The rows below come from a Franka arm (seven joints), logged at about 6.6 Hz.
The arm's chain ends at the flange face. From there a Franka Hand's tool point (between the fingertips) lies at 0.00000 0.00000 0.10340 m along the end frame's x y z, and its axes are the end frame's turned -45 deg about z.
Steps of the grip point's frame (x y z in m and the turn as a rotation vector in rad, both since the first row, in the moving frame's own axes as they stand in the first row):
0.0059 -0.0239 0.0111 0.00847 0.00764 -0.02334
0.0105 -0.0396 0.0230 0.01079 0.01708 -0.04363
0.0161 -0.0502 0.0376 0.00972 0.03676 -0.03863
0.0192 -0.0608 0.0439 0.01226 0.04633 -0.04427
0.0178 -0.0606 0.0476 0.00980 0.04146 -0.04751
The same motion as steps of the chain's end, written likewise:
-0.0127 -0.0199 0.0111 0.01139 -0.00059 -0.02334
-0.0210 -0.0334 0.0230 0.01971 0.00445 -0.04363
-0.0260 -0.0434 0.0377 0.03287 0.01912 -0.03863
-0.0318 -0.0522 0.0440 0.04143 0.02409 -0.04427
-0.0325 -0.0516 0.0477 0.03625 0.02239 -0.04751

